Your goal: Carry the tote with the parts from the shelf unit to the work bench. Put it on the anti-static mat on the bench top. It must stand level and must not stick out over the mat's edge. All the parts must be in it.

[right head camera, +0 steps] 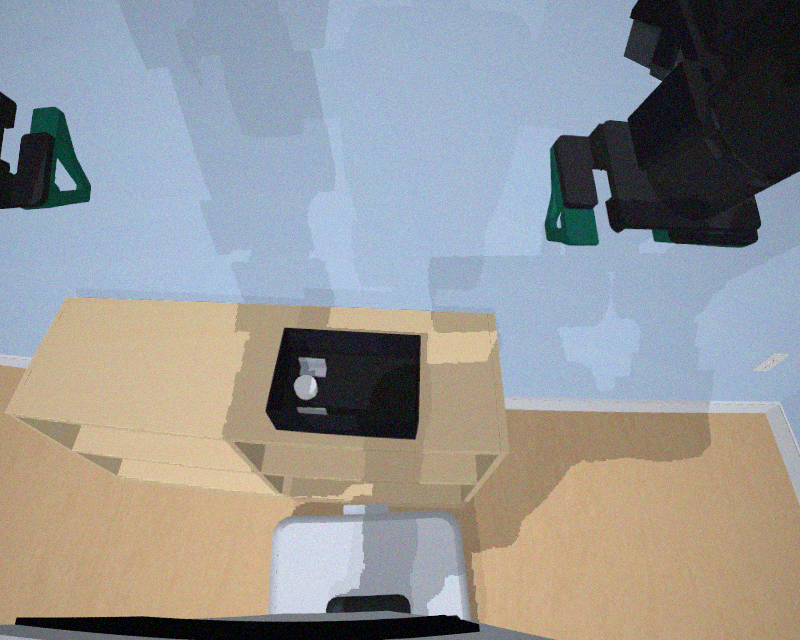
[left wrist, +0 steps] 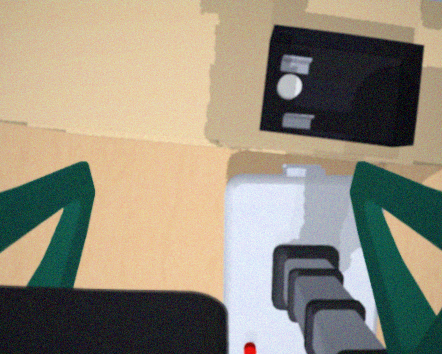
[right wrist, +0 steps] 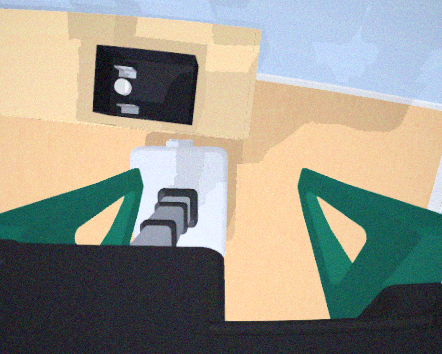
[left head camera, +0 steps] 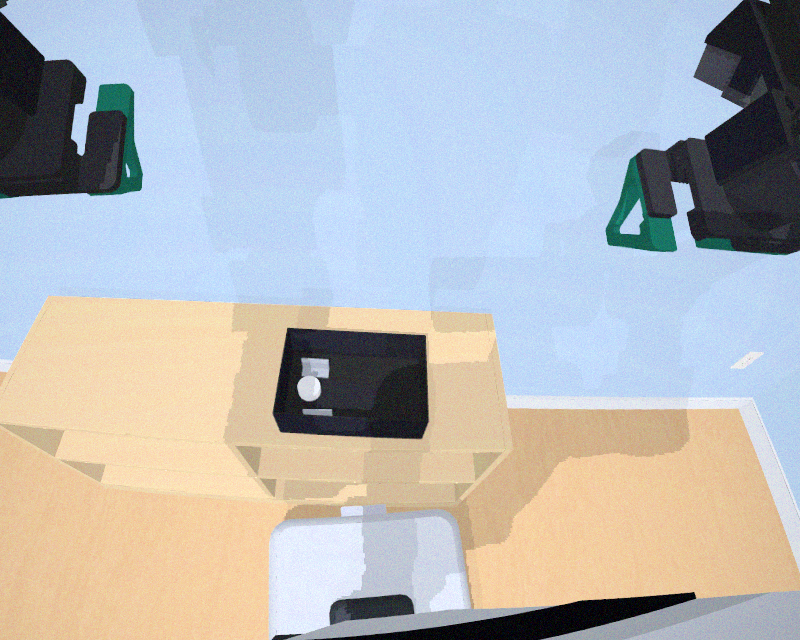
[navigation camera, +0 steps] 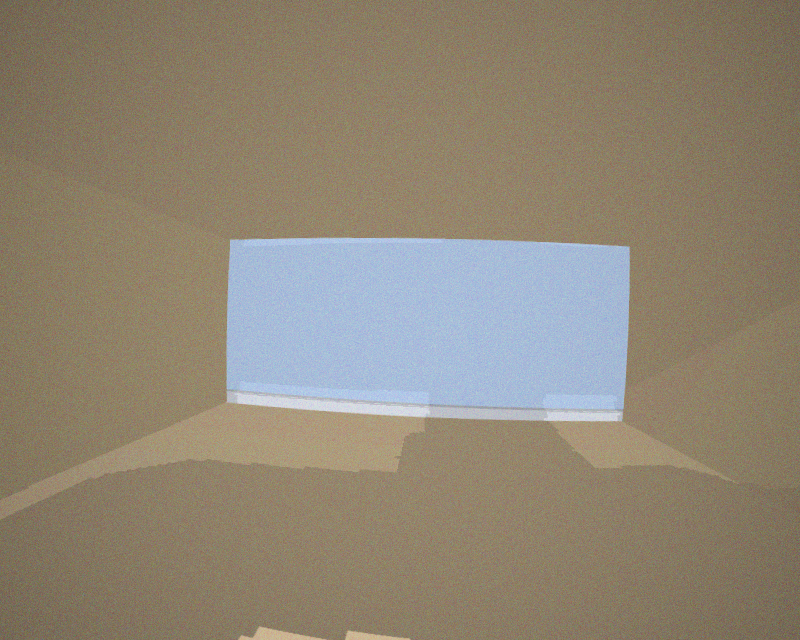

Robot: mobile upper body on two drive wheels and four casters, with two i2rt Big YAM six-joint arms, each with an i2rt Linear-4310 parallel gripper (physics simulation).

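Frame: origin at the left arm's base, x ahead, y left, z up, level; metres.
Seen in the pictures: left gripper, fingertip midpoint: (right head camera: 36, 197) (left wrist: 222, 176) (left head camera: 78, 184); right gripper, fingertip midpoint: (right head camera: 603, 232) (right wrist: 220, 177) (left head camera: 654, 238).
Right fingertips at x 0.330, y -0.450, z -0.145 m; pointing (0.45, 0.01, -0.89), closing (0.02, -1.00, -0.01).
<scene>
A point is followed by its place in that frame.
The black tote (left head camera: 373, 373) @(z -0.797, x 0.570, y -0.256 m) (right head camera: 366, 373) @(z -0.797, x 0.569, y -0.247 m) (left wrist: 350, 90) @(z -0.797, x 0.529, y -0.249 m) (right wrist: 160, 87) @(z -0.797, x 0.533, y -0.237 m) stands on the top board of the wooden shelf unit (left head camera: 133, 373) @(z -0.800, x 0.589, y 0.310 m) (right head camera: 146, 373) @(z -0.800, x 0.582, y 0.293 m) (left wrist: 100, 65) @(z -0.800, x 0.584, y 0.311 m) (right wrist: 225, 90) @(z -0.800, x 0.527, y -0.461 m). In it lie a round white part (left head camera: 308, 388) @(z -0.773, x 0.526, y -0.111 m) (right head camera: 305, 387) @(z -0.773, x 0.526, y -0.113 m) (left wrist: 289, 86) @(z -0.773, x 0.531, y -0.110 m) (right wrist: 122, 86) @(z -0.773, x 0.531, y -0.115 m) and two light grey parts near its left wall. My left gripper (left wrist: 222, 176) @(z -0.119, x 0.366, y 0.006 m) is open and empty, high up at the left in the head views. My right gripper (right wrist: 220, 177) @(z -0.145, x 0.330, y -0.450 m) is open and empty, high up at the right. Both are apart from the tote. The work bench and the mat do not show.
My white base (left head camera: 320, 553) @(z -1.150, x 0.224, y -0.103 m) (right head camera: 320, 553) @(z -1.150, x 0.216, y -0.102 m) (left wrist: 260, 215) @(z -1.150, x 0.198, y -0.079 m) (right wrist: 210, 170) @(z -1.150, x 0.203, y -0.396 m) is close in front of the shelf unit. A blue wall (left head camera: 467, 166) @(z -0.383, x 0.772, y -0.428 m) (right head camera: 413, 166) @(z -0.393, x 0.780, y -0.349 m) (navigation camera: 427, 320) @(z -1.197, x 0.788, y -0.281 m) stands behind it. The navigation camera looks into a shelf compartment whose back is open to the wall.
</scene>
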